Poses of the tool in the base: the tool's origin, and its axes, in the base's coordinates. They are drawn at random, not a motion.
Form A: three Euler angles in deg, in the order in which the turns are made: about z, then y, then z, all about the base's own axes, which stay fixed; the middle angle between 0 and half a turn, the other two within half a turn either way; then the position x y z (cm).
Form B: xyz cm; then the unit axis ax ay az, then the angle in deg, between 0 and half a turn. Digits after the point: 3 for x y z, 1 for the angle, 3 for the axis.
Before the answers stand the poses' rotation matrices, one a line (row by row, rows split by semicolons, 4 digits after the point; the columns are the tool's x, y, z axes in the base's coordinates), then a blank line. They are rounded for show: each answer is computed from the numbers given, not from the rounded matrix.
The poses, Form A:
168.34 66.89 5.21 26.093 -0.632 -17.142
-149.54 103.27 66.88 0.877 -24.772 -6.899
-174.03 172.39 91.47 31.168 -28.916 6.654
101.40 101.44 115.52 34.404 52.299 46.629
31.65 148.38 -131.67 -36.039 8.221 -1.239
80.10 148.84 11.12 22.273 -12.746 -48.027
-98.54 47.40 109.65 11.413 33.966 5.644
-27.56 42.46 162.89 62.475 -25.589 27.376
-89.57 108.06 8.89 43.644 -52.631 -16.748
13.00 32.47 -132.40 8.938 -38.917 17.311
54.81 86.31 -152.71 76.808 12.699 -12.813
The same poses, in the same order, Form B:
-0.4012 0.0099 0.9160; 0.1664 -0.9825 0.0835; 0.9008 0.1859 0.3925
0.5439 0.7471 0.3822; -0.0171 -0.4455 0.8951; 0.8390 -0.4934 -0.2295
0.0787 0.9969 -0.0034; 0.9882 -0.0775 0.1324; 0.1317 -0.0138 -0.9912
-0.9015 0.0946 -0.4223; -0.3869 0.2606 0.8845; 0.1937 0.9608 -0.1983
0.8739 0.3388 -0.3486; 0.1926 -0.8997 -0.3916; -0.4463 0.2751 -0.8515
-0.3344 0.7940 0.5077; 0.9382 0.3313 0.0998; -0.0890 0.5097 -0.8557
0.9651 -0.0852 -0.2475; 0.2379 0.6803 0.6932; 0.1093 -0.7279 0.6769
-0.4890 -0.5871 -0.6452; 0.6346 -0.7469 0.1986; -0.5985 -0.3123 0.7377
0.1522 -0.3074 0.9393; -0.9883 -0.0405 0.1469; -0.0071 -0.9507 -0.3100
-0.3882 0.8475 -0.3620; -0.7587 -0.5169 -0.3964; -0.5231 0.1208 0.8437
0.3417 0.3110 -0.8869; -0.7433 -0.4880 -0.4575; -0.5751 0.8156 0.0644

26.093 -0.632 -17.142 0.546 0.081 0.834 174.6
0.877 -24.772 -6.899 -0.842 -0.277 -0.463 124.4
31.168 -28.916 6.654 -0.734 -0.678 -0.044 174.3
34.404 52.299 46.629 0.097 -0.784 -0.613 156.9
-36.039 8.221 -1.239 0.967 0.142 -0.212 159.8
22.273 -12.746 -48.027 0.555 0.808 0.195 158.3
11.413 33.966 5.644 -0.947 -0.238 0.215 48.6
62.475 -25.589 27.376 -0.386 -0.035 0.922 138.5
43.644 -52.631 -16.748 -0.685 0.591 -0.425 126.8
8.938 -38.917 17.311 0.305 0.095 -0.948 122.1
76.808 12.699 -12.813 0.757 -0.185 -0.627 122.7

